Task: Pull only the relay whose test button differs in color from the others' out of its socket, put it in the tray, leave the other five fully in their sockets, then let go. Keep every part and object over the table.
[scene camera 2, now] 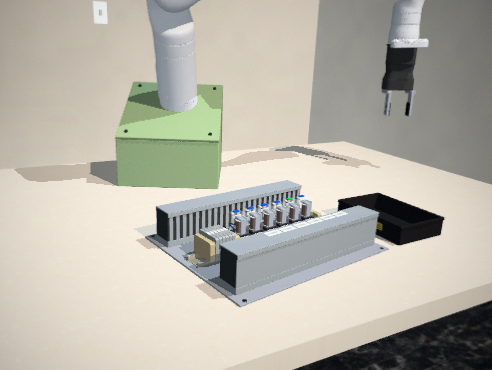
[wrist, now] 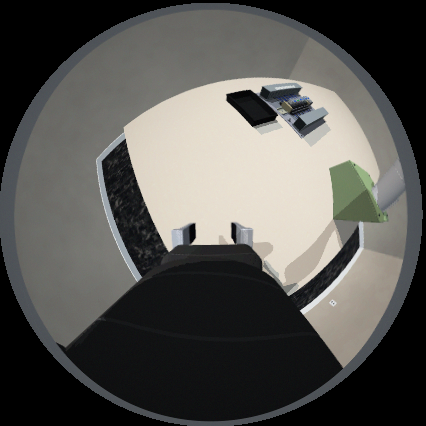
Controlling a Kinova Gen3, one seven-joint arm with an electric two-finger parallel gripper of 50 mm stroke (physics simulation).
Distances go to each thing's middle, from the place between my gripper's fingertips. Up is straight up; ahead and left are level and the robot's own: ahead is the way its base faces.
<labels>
I see my gripper 120 mm short of the grey plate (scene camera 2: 210, 273), 620 mm to the left of it and 160 mm above it.
</labels>
